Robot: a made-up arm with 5 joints. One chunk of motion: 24 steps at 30 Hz.
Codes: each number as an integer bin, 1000 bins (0 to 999) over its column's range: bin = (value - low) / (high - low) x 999, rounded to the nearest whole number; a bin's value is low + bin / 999 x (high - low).
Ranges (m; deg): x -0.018..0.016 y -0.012..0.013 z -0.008..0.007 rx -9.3..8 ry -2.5..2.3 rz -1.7..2
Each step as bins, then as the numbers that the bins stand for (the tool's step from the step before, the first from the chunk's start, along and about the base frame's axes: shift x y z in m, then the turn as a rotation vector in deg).
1 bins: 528 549 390 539 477 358
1 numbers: -0.00003 0.00174 -0.00214 0.034 -0.208 -0.374
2 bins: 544 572 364 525 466 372
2 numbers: 0.00051 0.00231 -0.00253 -0.208 -0.261 -0.322
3 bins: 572 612 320 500 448 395
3 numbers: 0.00147 0.00332 -0.00320 -0.641 -0.347 -0.237
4 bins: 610 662 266 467 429 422
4 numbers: 0.00276 0.00457 -0.00401 -1.213 -0.439 -0.137
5 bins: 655 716 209 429 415 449
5 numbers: 0.00429 0.00592 -0.00486 -1.871 -0.506 -0.037
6 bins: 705 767 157 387 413 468
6 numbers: 0.00599 0.00719 -0.00564 -2.598 -0.516 0.033
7 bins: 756 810 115 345 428 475
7 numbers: 0.00773 0.00827 -0.00627 -3.326 -0.444 0.059
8 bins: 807 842 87 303 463 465
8 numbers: 0.00947 0.00907 -0.00669 -4.053 -0.275 0.022
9 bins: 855 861 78 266 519 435
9 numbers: 0.01110 0.00955 -0.00683 -4.694 -0.006 -0.089
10 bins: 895 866 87 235 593 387
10 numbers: 0.01246 0.00967 -0.00669 -5.230 0.349 -0.267
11 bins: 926 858 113 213 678 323
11 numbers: 0.01352 0.00947 -0.00630 -5.611 0.758 -0.504
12 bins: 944 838 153 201 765 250
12 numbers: 0.01413 0.00897 -0.00570 -5.819 1.176 -0.774
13 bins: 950 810 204 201 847 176
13 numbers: 0.01433 0.00827 -0.00494 -5.819 1.570 -1.048
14 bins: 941 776 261 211 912 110
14 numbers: 0.01403 0.00742 -0.00408 -5.646 1.882 -1.293
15 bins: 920 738 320 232 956 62
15 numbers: 0.01331 0.00647 -0.00320 -5.282 2.093 -1.470
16 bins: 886 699 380 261 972 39
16 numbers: 0.01215 0.00549 -0.00229 -4.780 2.170 -1.556
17 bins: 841 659 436 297 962 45
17 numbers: 0.01062 0.00449 -0.00145 -4.157 2.122 -1.533
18 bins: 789 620 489 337 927 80
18 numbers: 0.00885 0.00352 -0.00066 -3.464 1.954 -1.404
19 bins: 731 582 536 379 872 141
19 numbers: 0.00688 0.00256 0.00005 -2.737 1.690 -1.178
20 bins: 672 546 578 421 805 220
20 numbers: 0.00487 0.00166 0.00068 -2.009 1.368 -0.885
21 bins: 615 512 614 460 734 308
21 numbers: 0.00293 0.00081 0.00122 -1.334 1.027 -0.559
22 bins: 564 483 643 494 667 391
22 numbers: 0.00120 0.00009 0.00165 -0.745 0.705 -0.252
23 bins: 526 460 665 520 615 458
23 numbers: -0.00010 -0.00049 0.00198 -0.295 0.455 -0.004
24 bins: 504 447 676 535 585 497
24 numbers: -0.00085 -0.00081 0.00215 -0.035 0.311 0.141
